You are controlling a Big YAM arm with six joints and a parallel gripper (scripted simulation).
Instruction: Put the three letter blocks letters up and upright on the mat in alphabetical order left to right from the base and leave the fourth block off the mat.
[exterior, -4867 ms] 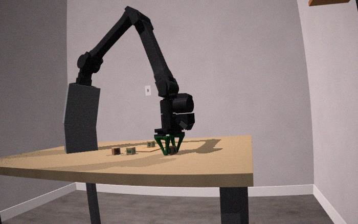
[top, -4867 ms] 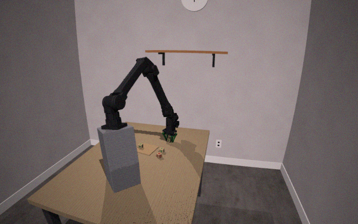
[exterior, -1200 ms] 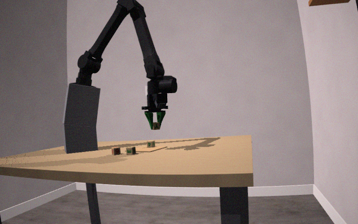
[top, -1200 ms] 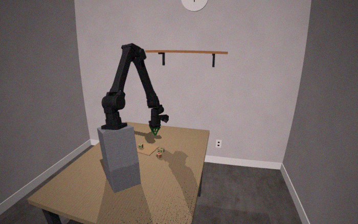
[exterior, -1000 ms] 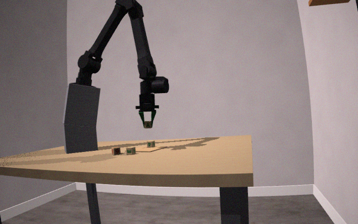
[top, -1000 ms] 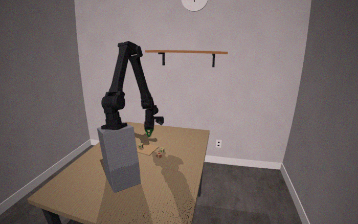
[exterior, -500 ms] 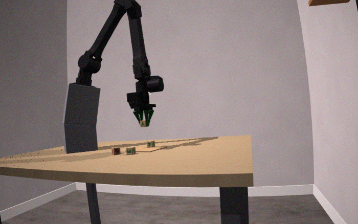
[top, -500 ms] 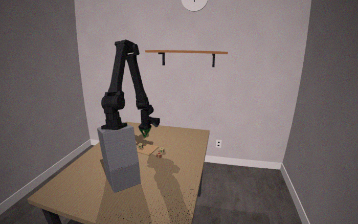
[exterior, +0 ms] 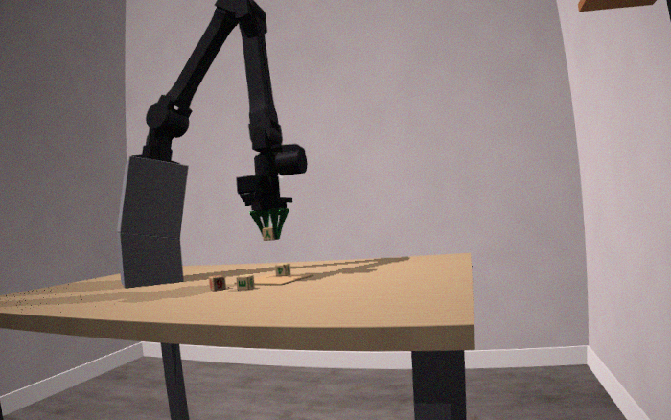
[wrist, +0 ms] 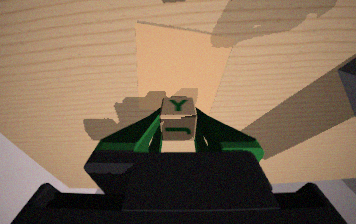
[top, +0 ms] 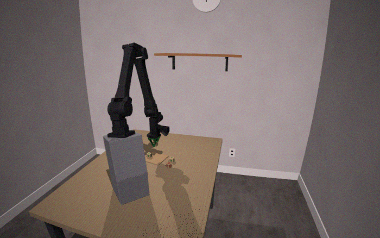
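Now: hand 11 cm above the pale mat. Round my hand: dark block 1 cm behind, 5 cm to the left, 9 cm below; then green-lettered block 1 cm above.
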